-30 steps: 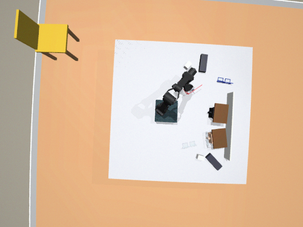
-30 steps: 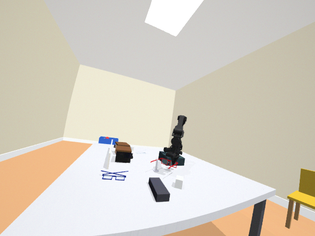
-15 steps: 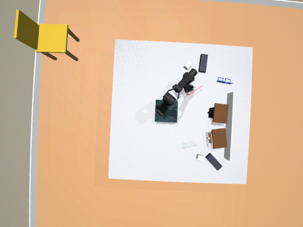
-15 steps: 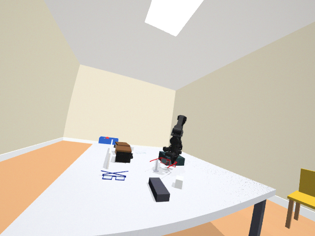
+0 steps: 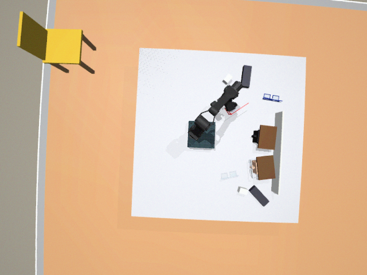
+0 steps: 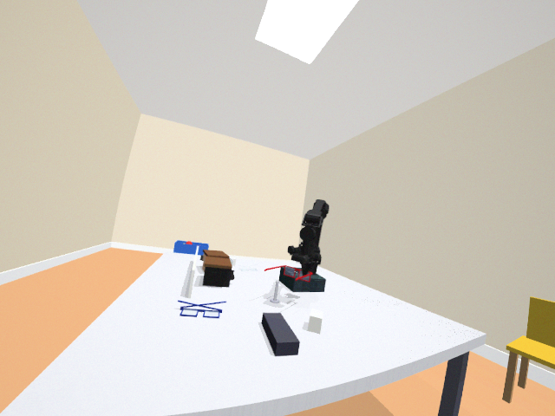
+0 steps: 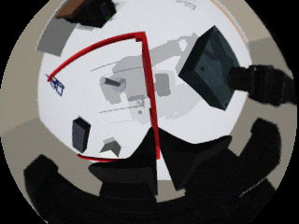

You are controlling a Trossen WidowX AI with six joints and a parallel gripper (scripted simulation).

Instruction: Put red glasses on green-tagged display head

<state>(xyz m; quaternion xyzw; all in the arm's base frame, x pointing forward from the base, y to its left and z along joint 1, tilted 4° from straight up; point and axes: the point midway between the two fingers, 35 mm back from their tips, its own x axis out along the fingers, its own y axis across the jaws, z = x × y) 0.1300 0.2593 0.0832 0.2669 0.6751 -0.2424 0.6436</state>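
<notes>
My gripper tip is 350 mm short of the dark-faced display head, 160 mm to the left of it and 60 mm above it. The rest, counted from my gripper tip: grey panel 500 mm ahead, 240 mm to the right, 60 mm below; then upright pin 110 mm ahead, 90 mm below; then skin-toned display head 400 mm ahead, 380 mm to the right, 60 mm below.
</notes>
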